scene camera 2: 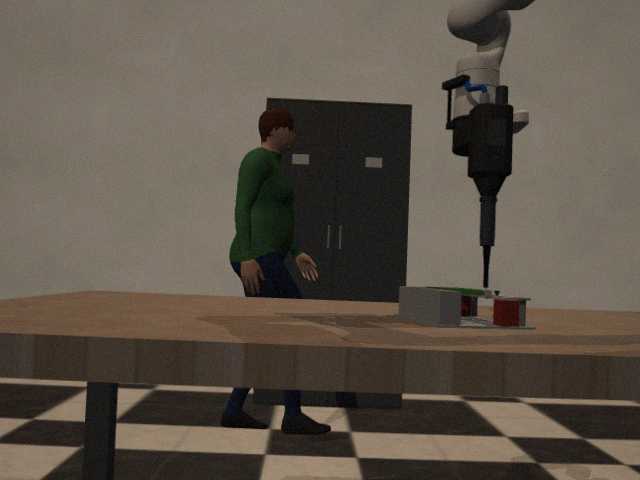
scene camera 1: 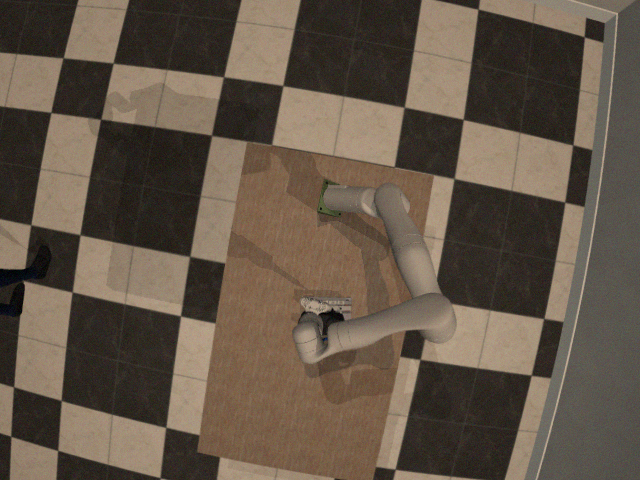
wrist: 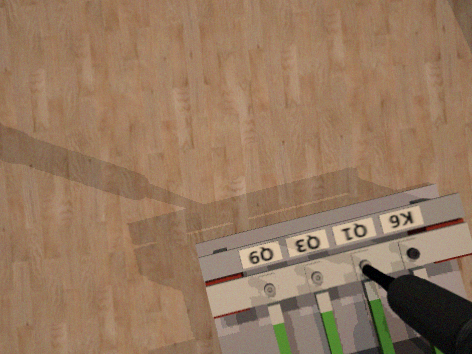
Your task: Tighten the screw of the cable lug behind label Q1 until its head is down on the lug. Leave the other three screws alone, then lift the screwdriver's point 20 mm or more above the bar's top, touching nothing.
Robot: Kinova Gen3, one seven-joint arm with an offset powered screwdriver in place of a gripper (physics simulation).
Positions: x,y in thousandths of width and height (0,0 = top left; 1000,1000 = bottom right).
Scene:
A base plate (wrist: 849,564) is 34 cm from the lens.

